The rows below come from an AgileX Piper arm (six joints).
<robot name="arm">
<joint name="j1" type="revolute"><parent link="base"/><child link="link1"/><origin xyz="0 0 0.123" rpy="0 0 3.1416"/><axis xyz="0 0 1"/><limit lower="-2.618" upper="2.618"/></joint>
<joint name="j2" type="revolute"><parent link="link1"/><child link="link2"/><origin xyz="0 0 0" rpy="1.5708 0 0"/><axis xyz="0 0 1"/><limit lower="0" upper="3.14"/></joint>
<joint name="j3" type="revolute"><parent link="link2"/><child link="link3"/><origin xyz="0.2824 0.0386 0" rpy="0 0 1.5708"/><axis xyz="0 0 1"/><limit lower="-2.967" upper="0"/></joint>
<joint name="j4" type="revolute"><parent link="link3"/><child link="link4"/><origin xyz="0.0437 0.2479 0" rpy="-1.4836 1.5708 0"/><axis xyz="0 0 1"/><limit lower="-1.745" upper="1.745"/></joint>
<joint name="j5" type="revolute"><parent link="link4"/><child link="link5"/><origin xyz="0 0 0" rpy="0 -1.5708 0"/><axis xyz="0 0 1"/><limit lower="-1.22" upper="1.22"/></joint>
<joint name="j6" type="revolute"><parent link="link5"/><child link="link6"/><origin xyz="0.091 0 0" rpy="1.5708 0 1.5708"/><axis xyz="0 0 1"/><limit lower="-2.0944" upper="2.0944"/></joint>
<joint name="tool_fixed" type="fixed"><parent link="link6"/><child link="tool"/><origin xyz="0 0 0"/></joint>
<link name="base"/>
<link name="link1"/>
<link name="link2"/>
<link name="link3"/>
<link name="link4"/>
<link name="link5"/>
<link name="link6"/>
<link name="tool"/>
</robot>
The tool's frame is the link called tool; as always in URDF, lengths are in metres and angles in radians.
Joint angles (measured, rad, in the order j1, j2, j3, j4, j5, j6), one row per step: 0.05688 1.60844 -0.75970 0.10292 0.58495 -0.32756; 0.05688 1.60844 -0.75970 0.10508 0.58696 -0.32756; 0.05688 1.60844 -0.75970 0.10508 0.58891 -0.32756; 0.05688 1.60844 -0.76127 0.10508 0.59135 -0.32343; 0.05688 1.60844 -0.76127 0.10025 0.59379 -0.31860; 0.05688 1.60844 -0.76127 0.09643 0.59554 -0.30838; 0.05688 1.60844 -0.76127 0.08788 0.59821 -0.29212; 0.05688 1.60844 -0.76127 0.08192 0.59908 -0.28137; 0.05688 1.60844 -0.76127 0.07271 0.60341 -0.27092; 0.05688 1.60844 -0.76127 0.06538 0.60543 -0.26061; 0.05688 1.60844 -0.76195 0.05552 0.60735 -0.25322; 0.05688 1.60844 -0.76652 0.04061 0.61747 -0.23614; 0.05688 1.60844 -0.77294 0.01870 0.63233 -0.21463; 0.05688 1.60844 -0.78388 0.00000 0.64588 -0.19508; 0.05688 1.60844 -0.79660 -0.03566 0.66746 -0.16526; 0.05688 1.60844 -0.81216 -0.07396 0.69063 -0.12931; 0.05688 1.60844 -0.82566 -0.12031 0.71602 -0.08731; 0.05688 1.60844 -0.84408 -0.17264 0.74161 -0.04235; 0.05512 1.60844 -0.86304 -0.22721 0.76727 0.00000
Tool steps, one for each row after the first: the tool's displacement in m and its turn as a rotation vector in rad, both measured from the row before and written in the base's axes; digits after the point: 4 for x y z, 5 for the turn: -0.0002 0.0001 0.0000 0.00159 0.00209 -0.00134; -0.0002 0.0000 0.0000 0.00003 0.00194 0.00015; 0.0002 0.0000 0.0003 0.00102 0.00116 -0.00384; -0.0002 -0.0002 -0.0001 -0.00242 0.00257 -0.00120; -0.0002 -0.0002 0.0000 -0.00057 0.00227 -0.00721; -0.0002 -0.0004 -0.0001 -0.00274 0.00335 -0.00979; -0.0001 -0.0003 0.0000 -0.00207 0.00127 -0.00633; -0.0004 -0.0005 -0.0001 -0.00452 0.00452 -0.00362; -0.0002 -0.0004 -0.0001 -0.00323 0.00224 -0.00493; 0.0000 -0.0005 0.0001 -0.00564 0.00117 -0.00036; 0.0002 -0.0007 0.0008 -0.00741 0.00560 -0.00613; 0.0003 -0.0011 0.0011 -0.01203 0.00814 -0.00582; 0.0015 -0.0009 0.0021 -0.01016 0.00214 -0.00646; 0.0013 -0.0019 0.0024 -0.02182 0.00730 -0.00580; 0.0018 -0.0022 0.0031 -0.02375 0.00499 -0.01117; 0.0012 -0.0028 0.0028 -0.03045 0.00741 -0.01327; 0.0025 -0.0033 0.0041 -0.03575 0.00049 -0.01390; 0.0026 -0.0040 0.0045 -0.03933 -0.00178 -0.01341
